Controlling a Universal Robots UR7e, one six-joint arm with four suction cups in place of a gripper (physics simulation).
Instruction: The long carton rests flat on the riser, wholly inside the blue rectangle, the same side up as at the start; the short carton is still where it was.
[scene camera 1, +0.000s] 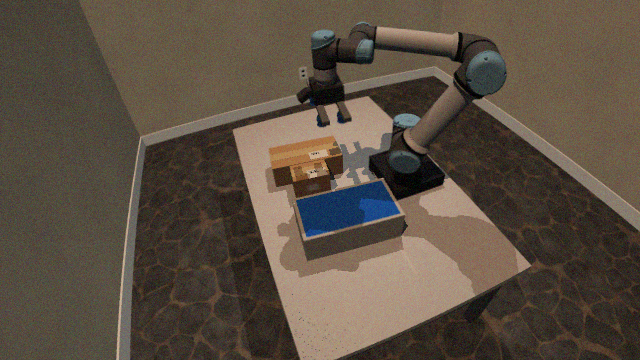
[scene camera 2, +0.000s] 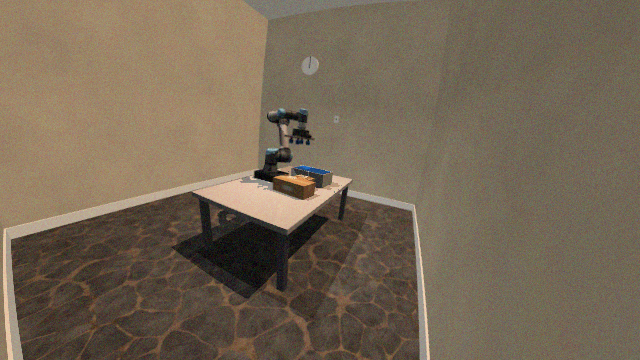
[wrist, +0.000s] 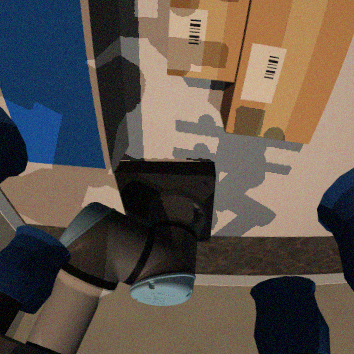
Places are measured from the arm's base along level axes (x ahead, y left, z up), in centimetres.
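Pixels of known places: hand, tool point: (scene camera 1: 327, 111) (scene camera 2: 299, 144) (wrist: 160, 234); arm's base, link origin: (scene camera 2: 270, 172) (wrist: 176, 211).
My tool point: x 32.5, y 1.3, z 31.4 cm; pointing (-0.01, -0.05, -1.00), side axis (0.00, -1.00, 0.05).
Observation:
For each thing: its top centre in the pictures, then the offset to it from my tool point. Level surfaces: height alone.
- long carton, top centre: (wrist: 299, 40) (scene camera 1: 304, 151) (scene camera 2: 294, 179) dx +8.9, dy -14.4, dz -26.8 cm
- short carton, top centre: (wrist: 206, 21) (scene camera 1: 309, 170) dx +9.0, dy -1.4, dz -26.8 cm
- grey riser, top centre: (wrist: 39, 78) (scene camera 1: 347, 206) (scene camera 2: 312, 169) dx -0.4, dy +23.7, dz -25.3 cm
- filled blue rectangle, top centre: (wrist: 39, 78) (scene camera 1: 347, 206) (scene camera 2: 312, 169) dx -0.4, dy +23.7, dz -25.3 cm
- table, surface height: dz -37.3 cm
The long carton (scene camera 1: 300, 154) (scene camera 2: 294, 187) (wrist: 295, 65) lies flat on the table, label up. The short carton (scene camera 1: 312, 186) (wrist: 218, 27) stands close along its side, towards the riser, label up; in scene camera 2 it is mostly hidden. The grey riser (scene camera 1: 356, 241) (scene camera 2: 327, 180) bears the filled blue rectangle (scene camera 1: 332, 212) (scene camera 2: 311, 170) (wrist: 42, 60) on its top, with no carton on it. My gripper (scene camera 1: 333, 120) (scene camera 2: 299, 142) hangs in the air above and beyond the long carton, cups down, holding nothing. Its dark blue cups show at the wrist view's edges.
The arm's black base (scene camera 1: 425, 181) (wrist: 167, 175) stands at the table's side, near the riser's corner. The arm reaches over from it. The table (scene camera 1: 345, 310) (scene camera 2: 235, 195) has walls behind it. Arm and gripper shadows fall across the table, riser and long carton.

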